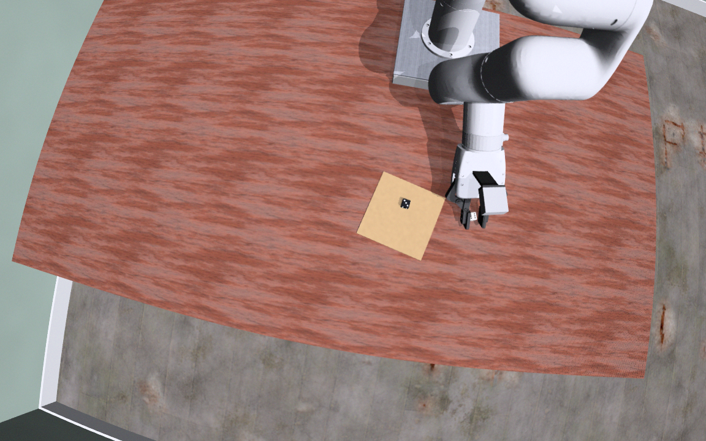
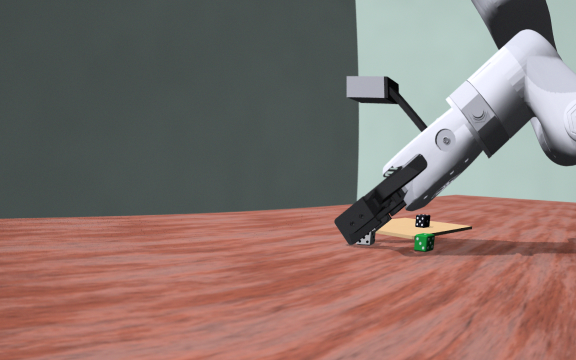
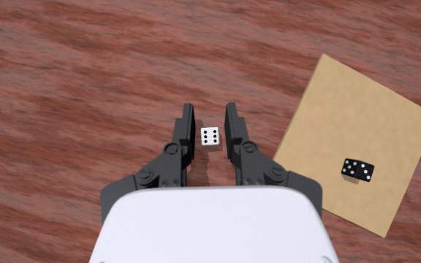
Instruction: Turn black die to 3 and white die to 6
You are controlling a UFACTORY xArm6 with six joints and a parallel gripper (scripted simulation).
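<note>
Right now my hand is 2 cm above the white die. Also, from my hand: green die: 7 cm behind, 1 cm to the left, 2 cm below; tan mat: 1 cm behind, 15 cm to the right, 2 cm below; black die: 3 cm behind, 14 cm to the right, 1 cm below.
</note>
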